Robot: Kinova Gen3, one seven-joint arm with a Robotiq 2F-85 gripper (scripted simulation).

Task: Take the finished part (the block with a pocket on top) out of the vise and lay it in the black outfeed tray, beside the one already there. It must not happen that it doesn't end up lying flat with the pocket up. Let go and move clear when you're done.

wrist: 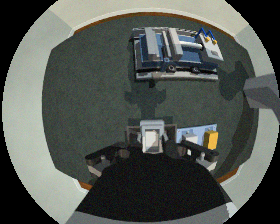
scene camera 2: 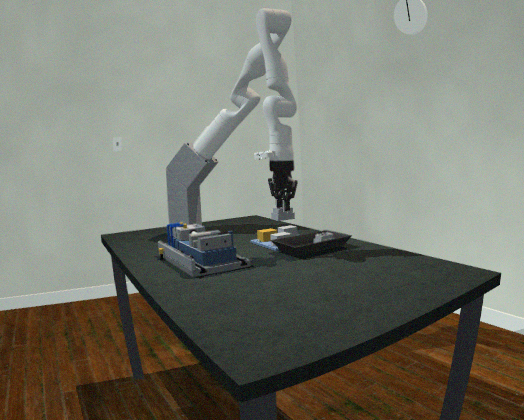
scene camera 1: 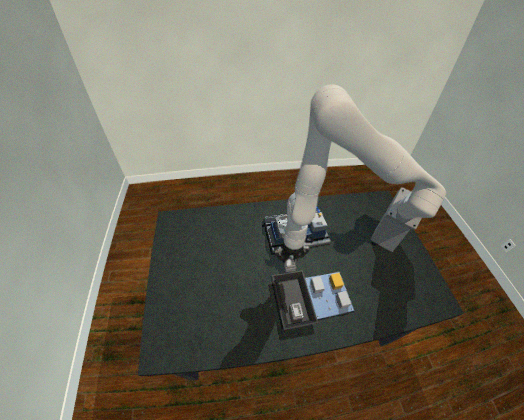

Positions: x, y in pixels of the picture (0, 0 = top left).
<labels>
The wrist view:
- my gripper: 152, 138
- finished part: 152, 130
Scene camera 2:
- my gripper: 282, 211
</labels>
